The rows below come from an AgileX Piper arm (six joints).
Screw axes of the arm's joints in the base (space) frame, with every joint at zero. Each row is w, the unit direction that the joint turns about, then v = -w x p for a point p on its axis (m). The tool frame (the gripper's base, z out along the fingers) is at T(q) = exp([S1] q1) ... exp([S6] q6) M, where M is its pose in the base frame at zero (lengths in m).
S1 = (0, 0, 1, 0, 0, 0)
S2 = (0, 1, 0, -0.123, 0, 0)
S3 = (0, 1, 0, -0.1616, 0, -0.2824)
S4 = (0.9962, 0, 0.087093, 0, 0.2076, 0)
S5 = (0, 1, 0, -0.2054, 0, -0.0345)
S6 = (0.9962, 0, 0.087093, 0, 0.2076, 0)
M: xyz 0.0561 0 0.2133 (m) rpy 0 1.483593 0 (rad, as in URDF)
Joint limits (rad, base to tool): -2.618..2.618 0..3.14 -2.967..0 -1.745..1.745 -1.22..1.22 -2.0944..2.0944
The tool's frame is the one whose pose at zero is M.
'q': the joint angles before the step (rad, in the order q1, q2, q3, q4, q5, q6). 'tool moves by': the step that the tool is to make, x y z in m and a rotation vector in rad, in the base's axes. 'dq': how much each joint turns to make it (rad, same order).
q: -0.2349 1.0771 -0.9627 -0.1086 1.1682 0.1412
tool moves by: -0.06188 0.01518 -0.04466 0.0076 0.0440 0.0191
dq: 0.0000 -0.2398 0.2872 0.0041 -0.0049 -0.0201
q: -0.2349 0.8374 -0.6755 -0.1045 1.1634 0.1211
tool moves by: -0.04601 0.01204 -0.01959 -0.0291 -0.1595 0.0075
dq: -0.0001 -0.2810 0.1683 0.0100 -0.0498 -0.0031
